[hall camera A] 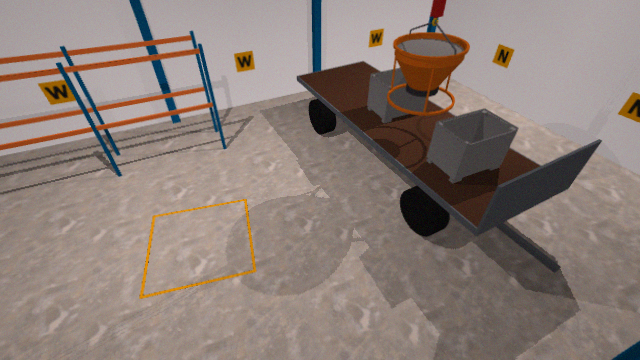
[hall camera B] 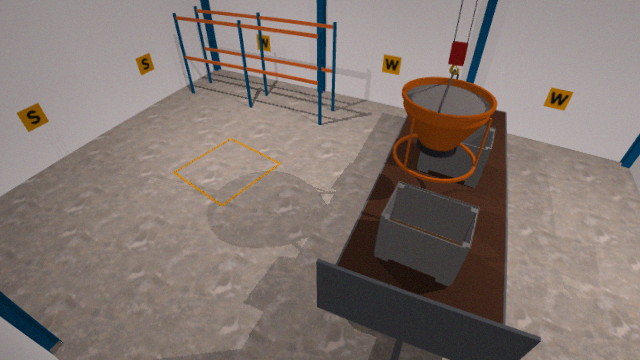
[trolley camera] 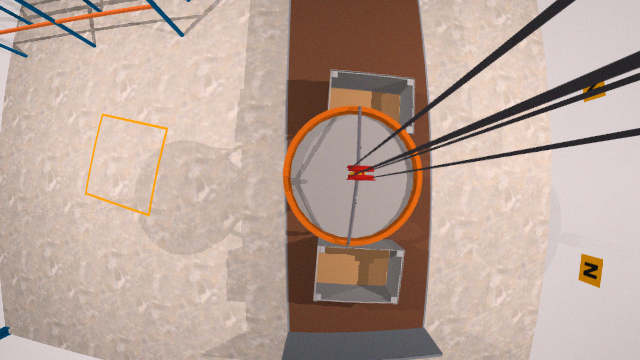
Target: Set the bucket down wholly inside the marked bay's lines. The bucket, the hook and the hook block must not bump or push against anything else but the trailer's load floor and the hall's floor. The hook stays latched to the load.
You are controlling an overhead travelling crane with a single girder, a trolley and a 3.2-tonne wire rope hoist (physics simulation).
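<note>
The orange bucket (hall camera A: pixel 425 72) (hall camera B: pixel 442 132) (trolley camera: pixel 325 150) hangs upright above the trailer's brown load floor (hall camera A: pixel 340 85) (hall camera B: pixel 490 250) (trolley camera: pixel 355 30). Its lower ring is off the floor, seemingly above the box tops. The hook (hall camera A: pixel 435 22) (hall camera B: pixel 454 70) is latched to the bucket's bail, under the red hook block (hall camera A: pixel 438 7) (hall camera B: pixel 458 53) (trolley camera: pixel 361 169). In the trolley view the block covers most of the hook. The marked bay's yellow-orange outline (hall camera A: pixel 199 208) (hall camera B: pixel 202 155) (trolley camera: pixel 135 121) lies on the hall floor, left of the trailer.
A grey box (hall camera A: pixel 467 150) (hall camera B: pixel 415 252) stands on the trailer near its headboard (hall camera A: pixel 540 185) (hall camera B: pixel 420 310) (trolley camera: pixel 360 345). Another grey box (hall camera A: pixel 380 95) (trolley camera: pixel 370 80) stands on the bucket's other side. A blue-and-orange rack (hall camera A: pixel 135 59) (hall camera B: pixel 280 31) (trolley camera: pixel 100 15) stands beyond the bay.
</note>
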